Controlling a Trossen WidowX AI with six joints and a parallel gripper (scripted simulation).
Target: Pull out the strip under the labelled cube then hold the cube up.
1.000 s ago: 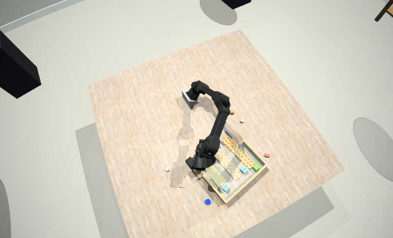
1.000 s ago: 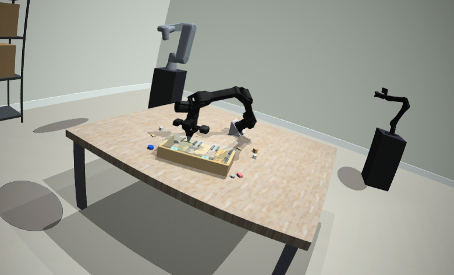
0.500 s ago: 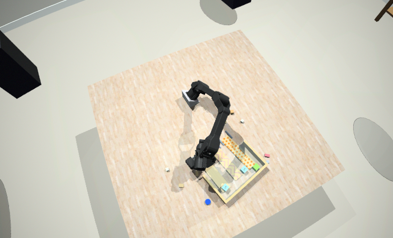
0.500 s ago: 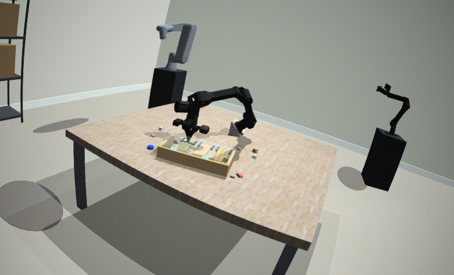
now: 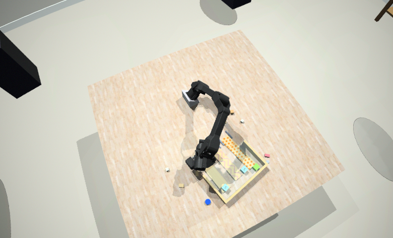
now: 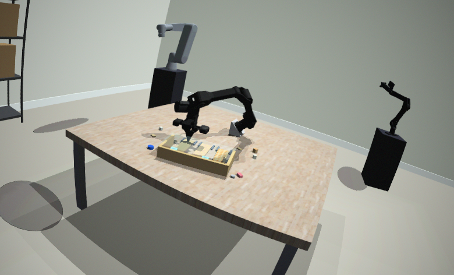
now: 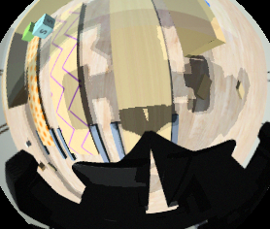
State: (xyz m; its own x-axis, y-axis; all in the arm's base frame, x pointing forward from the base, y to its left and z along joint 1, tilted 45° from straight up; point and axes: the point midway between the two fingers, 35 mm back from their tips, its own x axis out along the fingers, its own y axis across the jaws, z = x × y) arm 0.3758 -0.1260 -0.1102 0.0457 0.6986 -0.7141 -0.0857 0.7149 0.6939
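My gripper tip is 100 mm short of the tan strip and 10 mm to the right of it. Round my gripper tip: brown cube: 330 mm to the left, 150 mm behind; blue disc: 220 mm ahead, 100 mm to the right; pink block: 340 mm to the left, 200 mm ahead.
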